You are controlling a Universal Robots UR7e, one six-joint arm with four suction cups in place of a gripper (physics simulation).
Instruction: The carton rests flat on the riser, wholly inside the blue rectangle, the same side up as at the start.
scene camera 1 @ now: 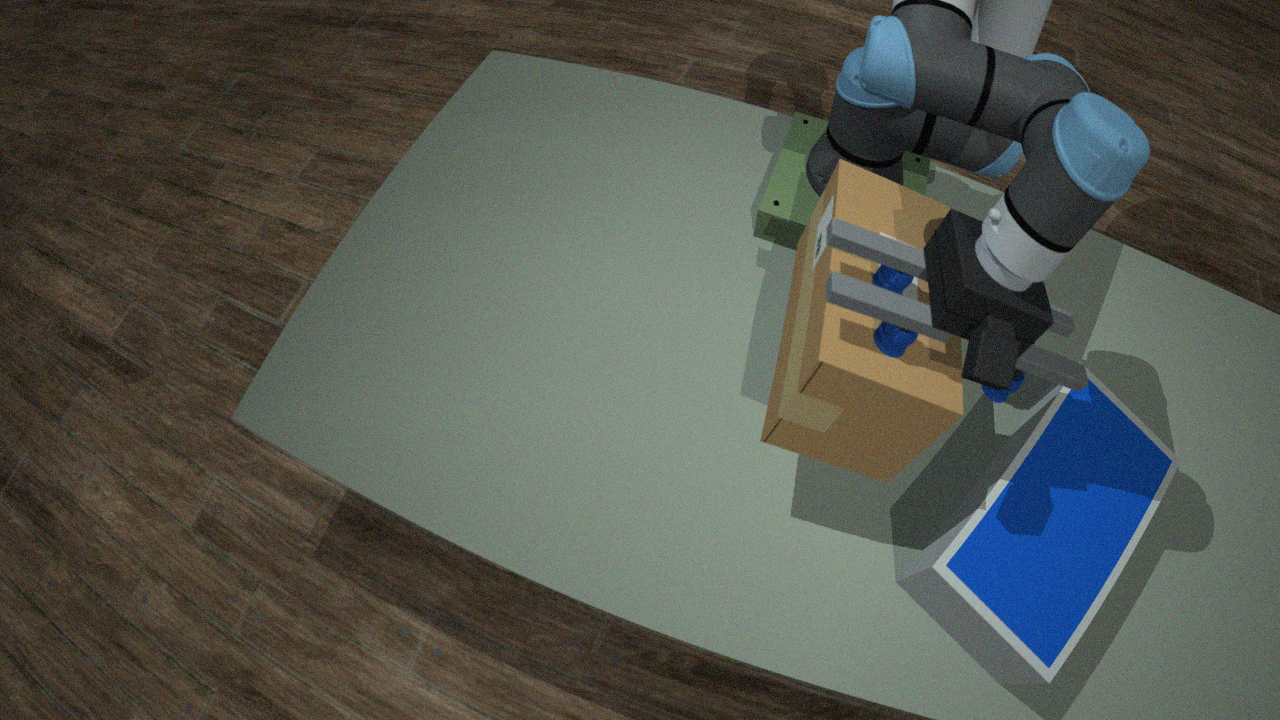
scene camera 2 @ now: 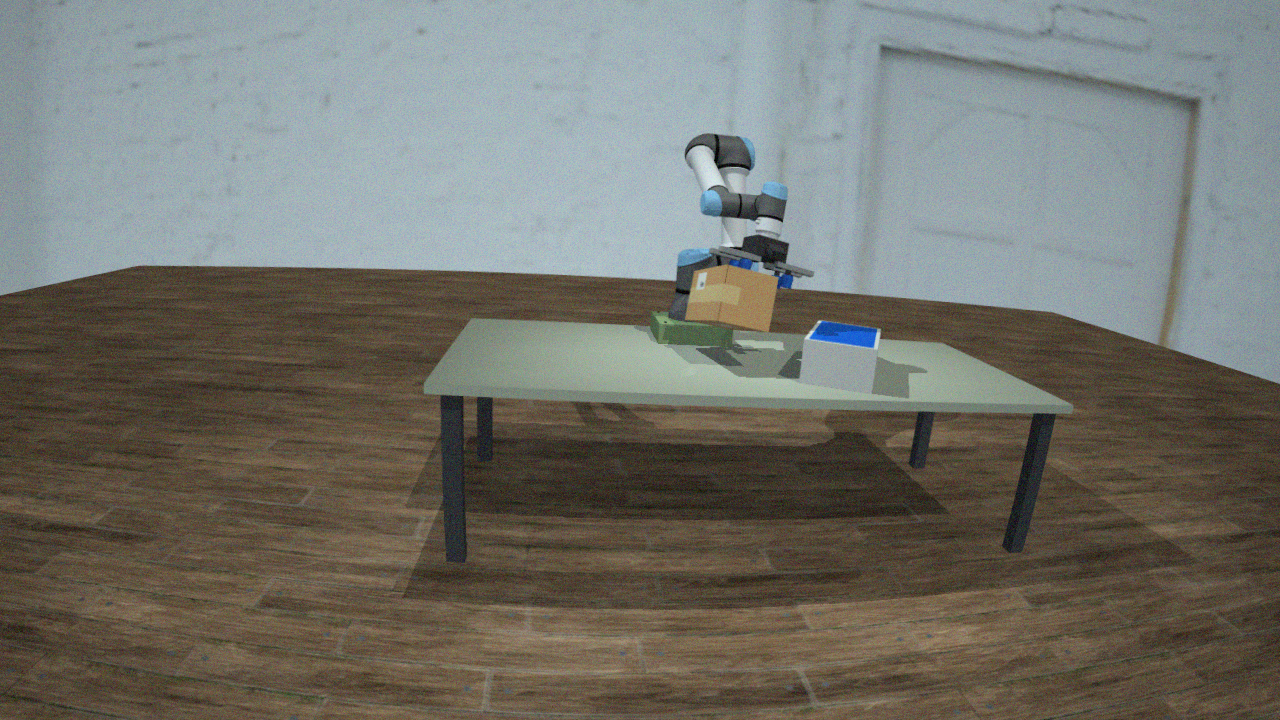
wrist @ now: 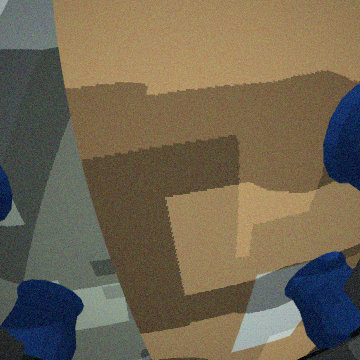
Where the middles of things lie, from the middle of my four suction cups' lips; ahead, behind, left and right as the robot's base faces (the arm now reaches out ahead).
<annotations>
My suction cup is now 8 cm above the brown carton (scene camera 1: 835, 397), 7 cm to the left of it and 5 cm past it. Also, from my suction cup: grey riser (scene camera 2: 835, 355) 24 cm to the left, 20 cm below, 12 cm ahead.
</annotations>
